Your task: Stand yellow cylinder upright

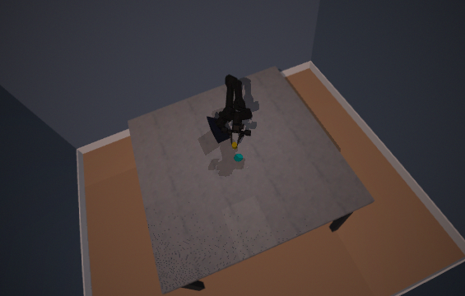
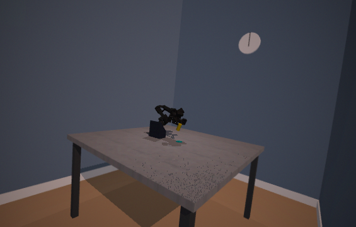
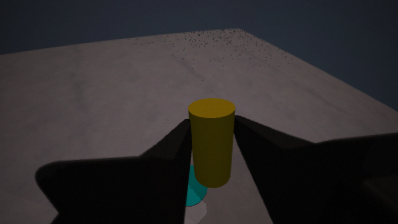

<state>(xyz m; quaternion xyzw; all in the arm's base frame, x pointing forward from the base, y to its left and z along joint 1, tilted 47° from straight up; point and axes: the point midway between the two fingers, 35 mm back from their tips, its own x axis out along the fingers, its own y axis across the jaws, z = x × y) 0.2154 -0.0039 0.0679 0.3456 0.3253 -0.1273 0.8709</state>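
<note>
The cyan circle lies 15 cm below my gripper tip, 1 cm to the left of it and 1 cm ahead of it. The rest, counted from my gripper tip: yellow tall cylinder: 2 cm below, 1 cm behind.
</note>
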